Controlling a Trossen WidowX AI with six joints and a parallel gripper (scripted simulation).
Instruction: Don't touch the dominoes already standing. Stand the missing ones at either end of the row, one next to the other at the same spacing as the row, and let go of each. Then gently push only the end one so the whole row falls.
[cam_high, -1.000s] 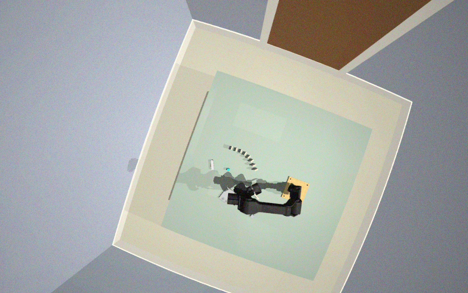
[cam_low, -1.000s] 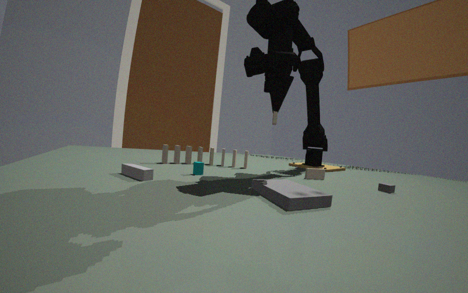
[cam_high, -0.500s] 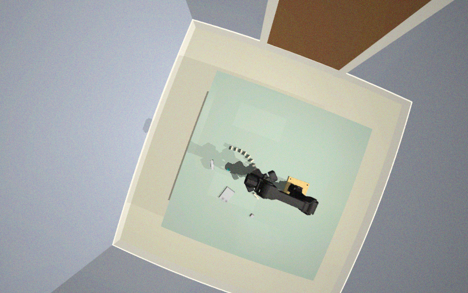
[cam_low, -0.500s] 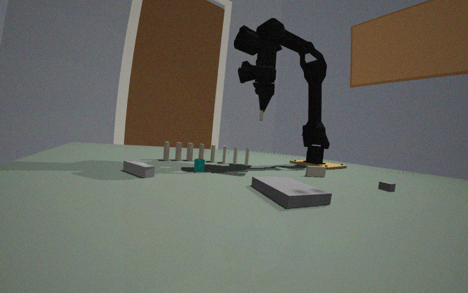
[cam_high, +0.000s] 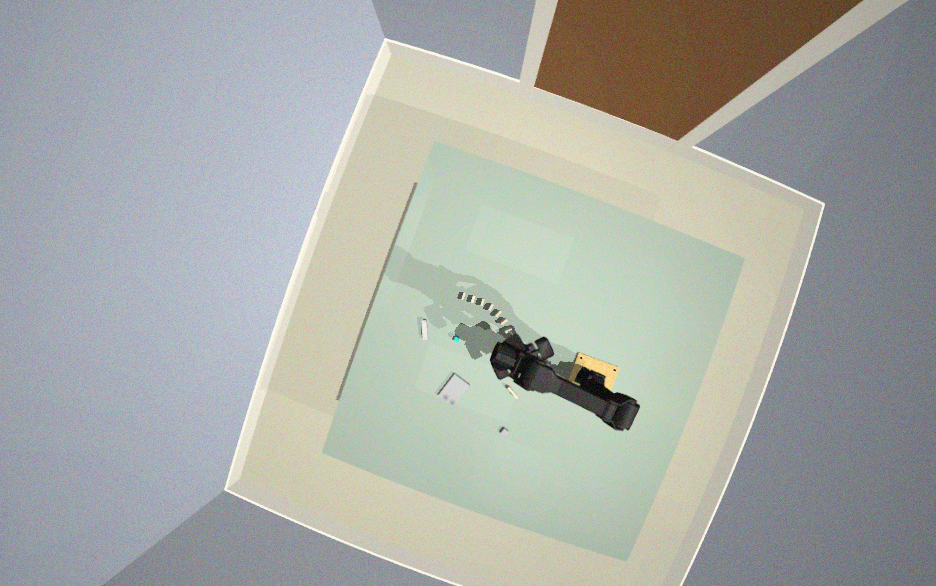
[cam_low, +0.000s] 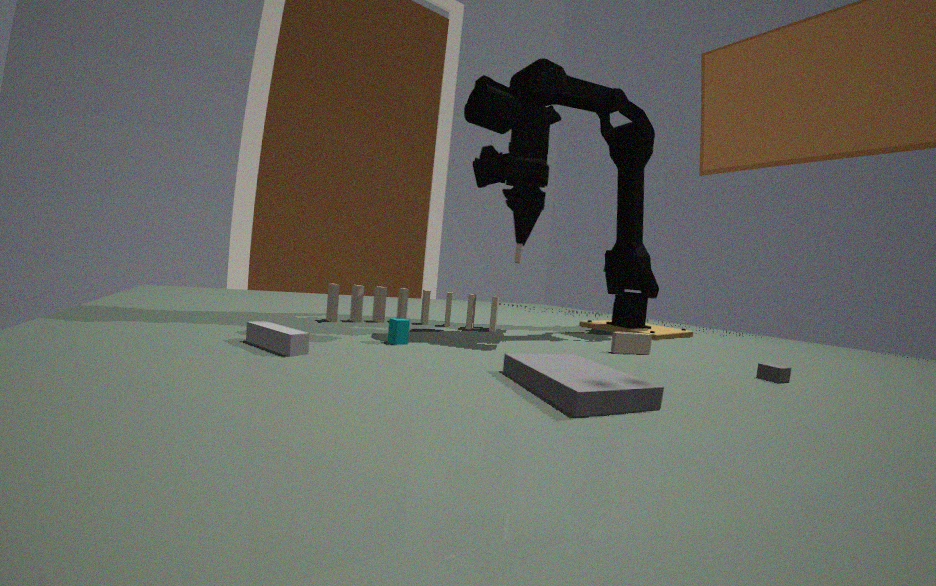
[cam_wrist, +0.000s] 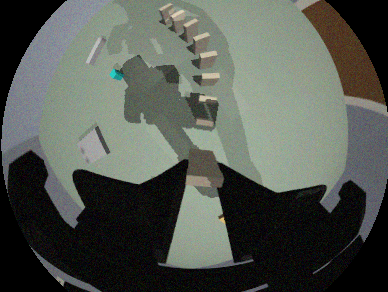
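Now: the flat grey slab 26 cm to the left of my gripper tip, 12 cm below it and 11 cm ahead of it. From my gripper tip the other things lie so: grey bar: 32 cm ahead, 12 cm below, 11 cm to the left; small grey block: 30 cm to the left, 13 cm behind, 12 cm below; teal cube: 20 cm ahead, 12 cm below, 8 cm to the left.
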